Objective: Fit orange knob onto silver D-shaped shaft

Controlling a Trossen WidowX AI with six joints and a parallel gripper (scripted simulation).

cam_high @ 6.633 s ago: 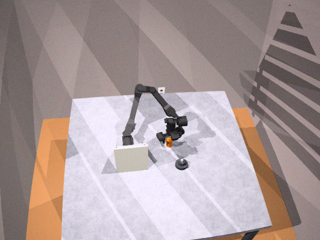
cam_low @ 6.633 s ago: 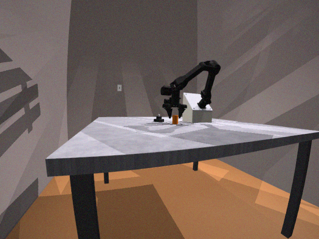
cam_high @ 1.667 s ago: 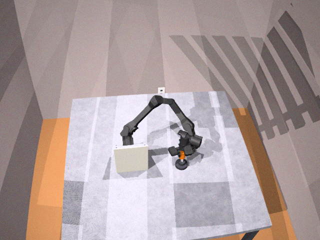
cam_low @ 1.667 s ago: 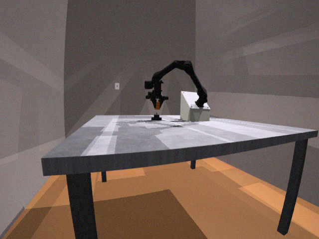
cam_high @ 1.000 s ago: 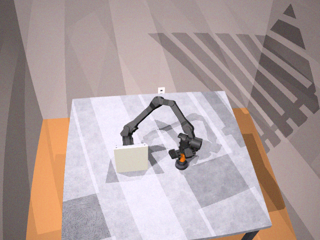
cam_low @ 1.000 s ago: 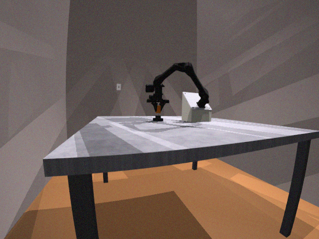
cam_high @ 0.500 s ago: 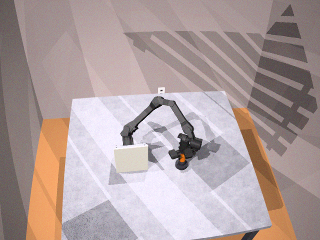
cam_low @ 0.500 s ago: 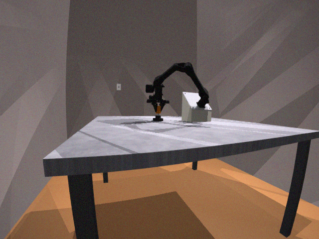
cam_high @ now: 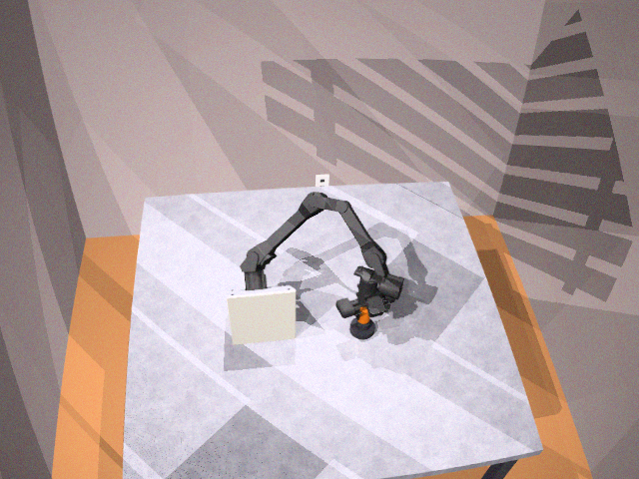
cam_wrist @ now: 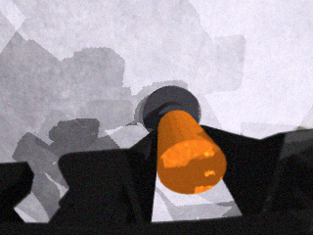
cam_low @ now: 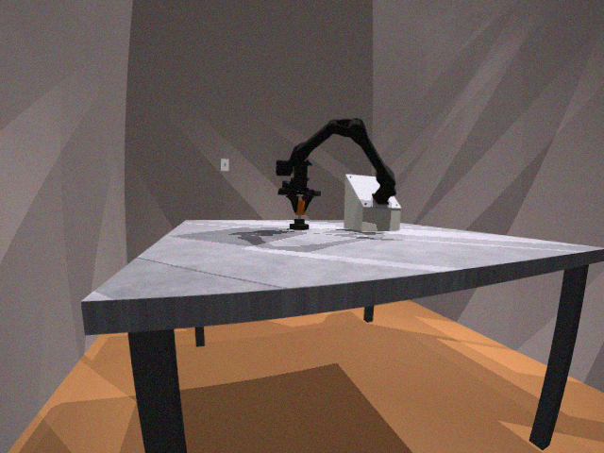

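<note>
Now: the orange knob 30 mm above my gripper tip. Also, from my gripper tip: dark round pedestal: 40 mm below.
</note>
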